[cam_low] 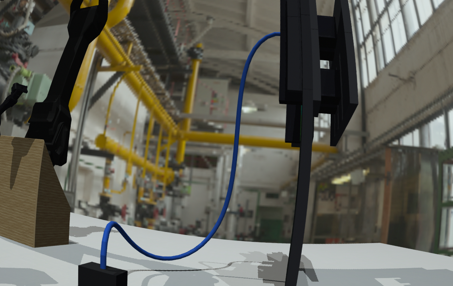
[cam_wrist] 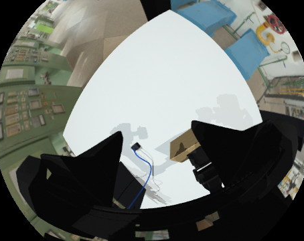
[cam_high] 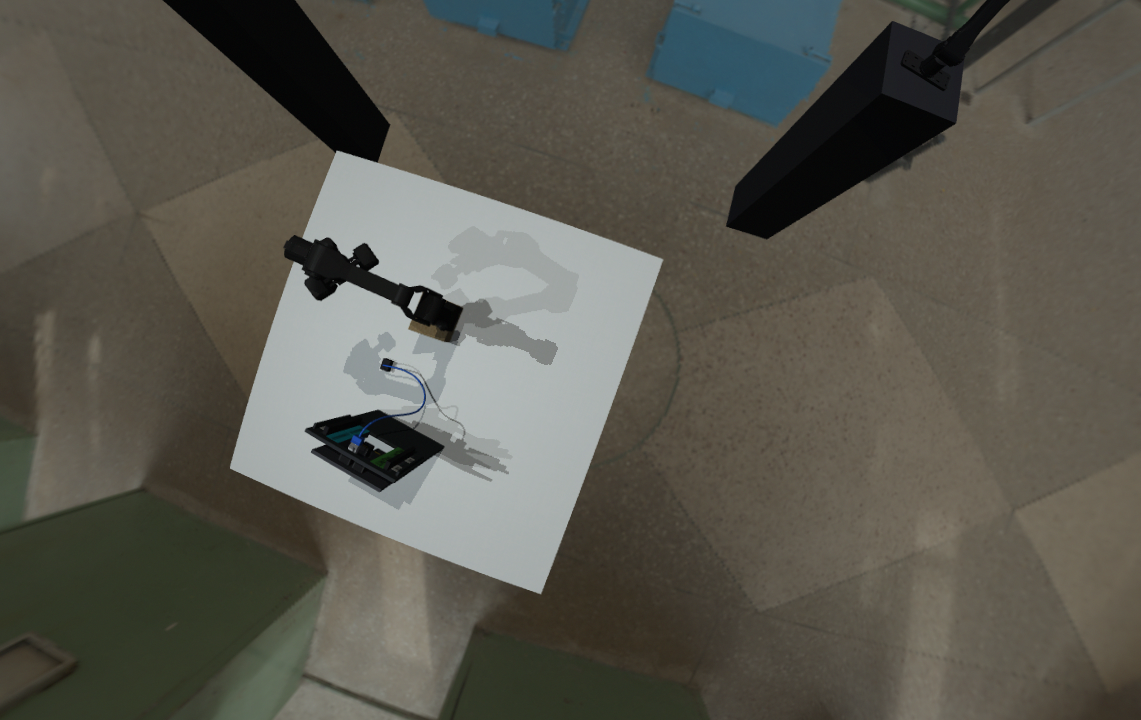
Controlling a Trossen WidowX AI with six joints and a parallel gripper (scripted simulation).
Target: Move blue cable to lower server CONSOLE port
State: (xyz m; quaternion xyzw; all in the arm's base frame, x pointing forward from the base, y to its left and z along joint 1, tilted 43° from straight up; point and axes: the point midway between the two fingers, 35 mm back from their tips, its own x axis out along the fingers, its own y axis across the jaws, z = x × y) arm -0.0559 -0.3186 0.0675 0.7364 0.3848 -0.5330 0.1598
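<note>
Right now the blue plug is 460 mm ahead of my gripper tip, 140 mm to the left of it and 20 mm above it. From my gripper tip the other things lie so: black anchor block: 250 mm ahead, 30 mm to the left, 320 mm below.
</note>
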